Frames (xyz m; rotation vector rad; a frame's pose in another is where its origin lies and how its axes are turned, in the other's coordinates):
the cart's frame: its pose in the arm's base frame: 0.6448 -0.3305 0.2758 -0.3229 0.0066 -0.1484
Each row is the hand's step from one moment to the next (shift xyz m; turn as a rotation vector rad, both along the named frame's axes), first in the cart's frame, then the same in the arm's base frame.
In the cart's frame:
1: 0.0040 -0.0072 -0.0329 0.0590 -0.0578 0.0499
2: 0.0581 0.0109 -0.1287 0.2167 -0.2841 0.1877
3: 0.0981 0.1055 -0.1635 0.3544 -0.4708 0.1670
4: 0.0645 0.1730 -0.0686 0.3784 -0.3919 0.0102
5: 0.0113 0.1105 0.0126 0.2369 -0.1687 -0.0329
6: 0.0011 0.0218 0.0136 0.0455 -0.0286 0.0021
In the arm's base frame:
1: 0.0019 -0.0177 -0.0289 0.0515 -0.0471 0.0666
2: 0.0552 -0.0389 -0.1245 0.1790 -0.2388 0.2717
3: 0.1073 0.0329 -0.1868 0.2877 -0.4405 0.3136
4: 0.0867 0.1311 -0.1187 0.3180 -0.4196 0.1403
5: 0.0275 0.1059 -0.0228 0.2090 -0.2032 0.0263
6: 0.0046 0.0246 0.0060 0.0409 -0.0328 0.0118

